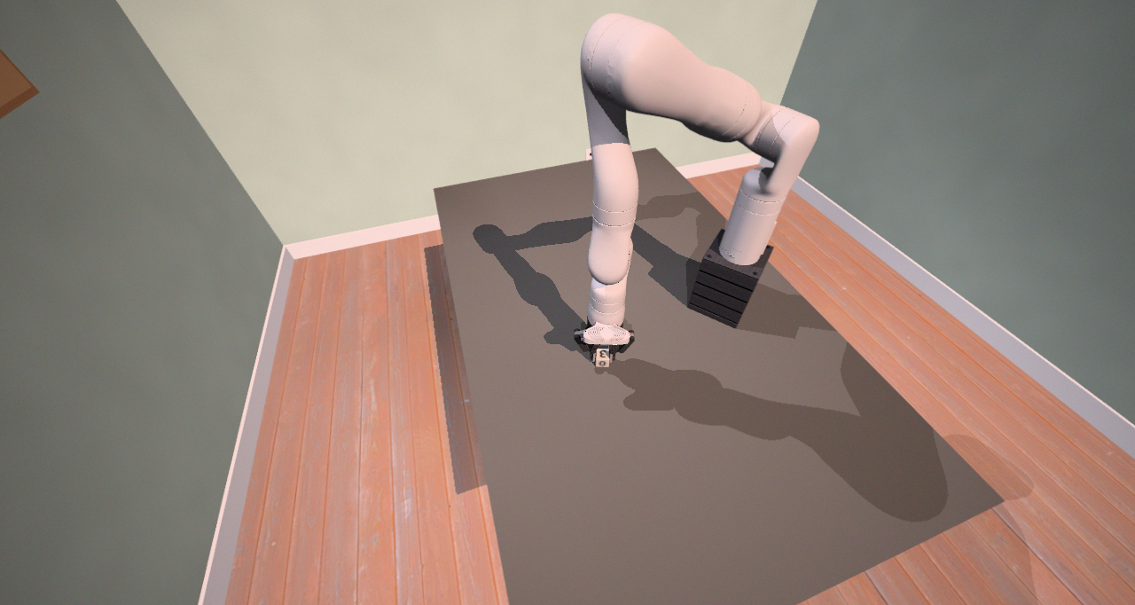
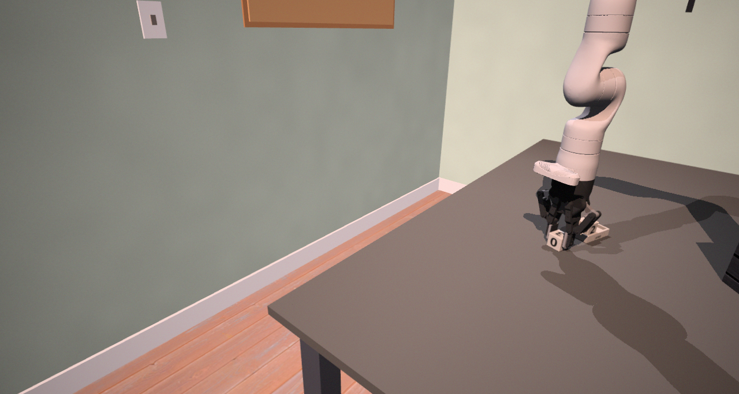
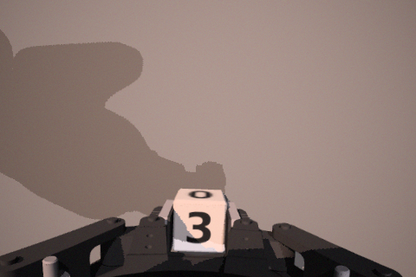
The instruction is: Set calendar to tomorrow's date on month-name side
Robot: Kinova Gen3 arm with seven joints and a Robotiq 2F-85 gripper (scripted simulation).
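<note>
Now: hand 5 cm past the pale tray, 10 cm to the left of it and 2 cm above it. Round my hand: cube (1 cm below).
</note>
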